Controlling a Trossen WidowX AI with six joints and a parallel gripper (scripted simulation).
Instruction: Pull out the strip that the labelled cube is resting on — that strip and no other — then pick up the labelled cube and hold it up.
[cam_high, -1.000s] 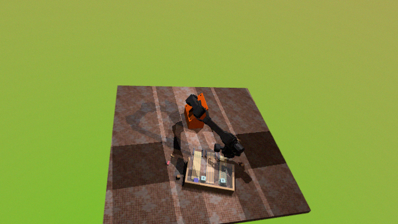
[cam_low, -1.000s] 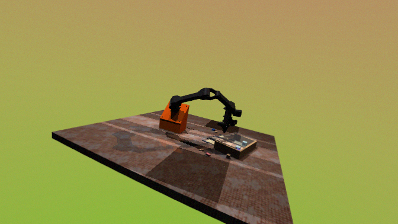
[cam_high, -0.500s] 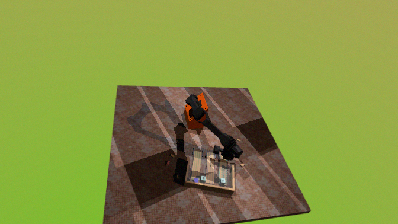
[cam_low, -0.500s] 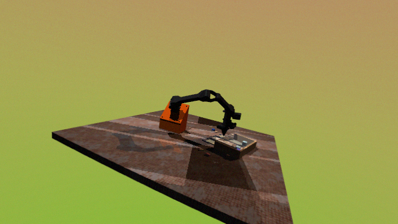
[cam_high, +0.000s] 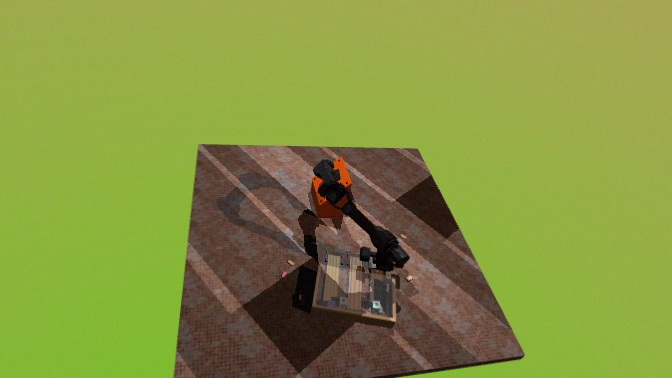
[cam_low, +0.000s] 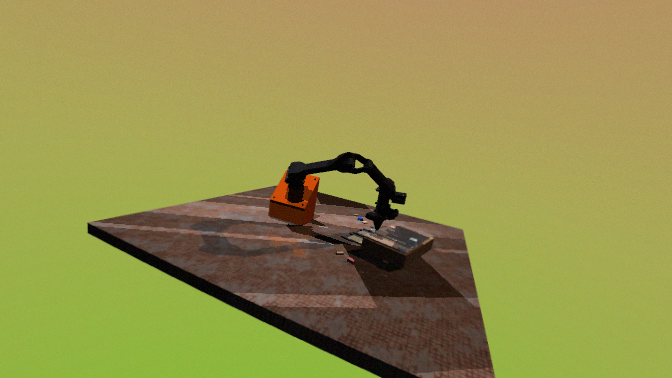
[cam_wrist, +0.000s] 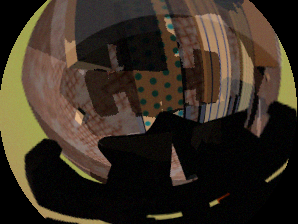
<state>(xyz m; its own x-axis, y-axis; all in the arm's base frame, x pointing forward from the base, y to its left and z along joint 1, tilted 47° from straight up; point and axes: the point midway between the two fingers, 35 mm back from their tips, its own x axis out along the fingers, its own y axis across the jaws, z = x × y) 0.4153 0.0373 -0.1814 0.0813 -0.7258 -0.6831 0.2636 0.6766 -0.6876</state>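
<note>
Now: the dotted strip 9 cm ahead of my gripper tip and 2 cm to the right of it.
</note>
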